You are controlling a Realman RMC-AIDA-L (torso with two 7-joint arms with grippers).
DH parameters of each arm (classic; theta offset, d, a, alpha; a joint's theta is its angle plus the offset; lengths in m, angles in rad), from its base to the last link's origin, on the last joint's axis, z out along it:
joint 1: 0 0.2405 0 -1.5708
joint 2: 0 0 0 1.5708
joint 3: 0 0.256 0 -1.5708
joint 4: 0 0 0 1.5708
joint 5: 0 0.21 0 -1.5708
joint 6: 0 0 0 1.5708
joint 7: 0 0.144 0 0
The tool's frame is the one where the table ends.
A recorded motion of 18 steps. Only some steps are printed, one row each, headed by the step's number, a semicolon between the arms.
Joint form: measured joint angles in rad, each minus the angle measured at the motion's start. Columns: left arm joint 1, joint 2, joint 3, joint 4, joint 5, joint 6, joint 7; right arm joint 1, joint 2, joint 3, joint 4, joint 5, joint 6, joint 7.
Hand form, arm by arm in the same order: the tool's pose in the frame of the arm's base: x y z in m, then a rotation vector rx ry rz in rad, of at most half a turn. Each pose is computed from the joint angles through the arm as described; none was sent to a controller.
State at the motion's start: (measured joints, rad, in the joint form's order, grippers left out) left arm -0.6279 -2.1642 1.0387 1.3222 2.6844 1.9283 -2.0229; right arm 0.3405 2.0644 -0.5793 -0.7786 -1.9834 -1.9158 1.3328
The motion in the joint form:
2: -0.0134 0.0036 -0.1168 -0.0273 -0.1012 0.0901 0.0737; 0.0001 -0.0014 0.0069 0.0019 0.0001 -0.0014 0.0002
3: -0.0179 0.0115 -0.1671 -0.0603 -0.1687 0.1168 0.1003; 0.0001 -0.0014 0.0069 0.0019 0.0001 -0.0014 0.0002
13: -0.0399 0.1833 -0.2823 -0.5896 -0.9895 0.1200 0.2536; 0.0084 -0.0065 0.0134 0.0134 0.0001 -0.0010 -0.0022
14: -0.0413 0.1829 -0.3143 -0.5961 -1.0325 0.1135 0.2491; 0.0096 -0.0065 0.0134 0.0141 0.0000 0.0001 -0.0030
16: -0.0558 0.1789 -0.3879 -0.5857 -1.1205 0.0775 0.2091; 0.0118 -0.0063 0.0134 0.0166 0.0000 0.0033 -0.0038
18: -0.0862 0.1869 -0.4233 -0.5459 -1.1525 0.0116 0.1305; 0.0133 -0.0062 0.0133 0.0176 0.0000 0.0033 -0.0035
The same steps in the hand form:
2: -0.1953 0.3091 0.0276 2.9813 0.6726 -0.3384; 0.2893 0.2558 0.0430 -2.7551 0.5859 0.9061
3: -0.1929 0.3073 0.0303 2.9607 0.6573 -0.1991; 0.2893 0.2558 0.0430 -2.7551 0.5859 0.9061
13: -0.1679 0.3237 0.0680 2.6663 0.5007 1.0744; 0.2889 0.2579 0.0439 -2.7522 0.5831 0.9128
14: -0.1653 0.3275 0.0753 2.6585 0.4970 1.1737; 0.2887 0.2583 0.0438 -2.7522 0.5815 0.9124
16: -0.1558 0.3399 0.0942 2.6447 0.5021 1.3805; 0.2885 0.2591 0.0433 -2.7511 0.5813 0.9125
18: -0.1432 0.3565 0.1108 2.6619 0.5503 1.4566; 0.2881 0.2595 0.0431 -2.7520 0.5808 0.9139

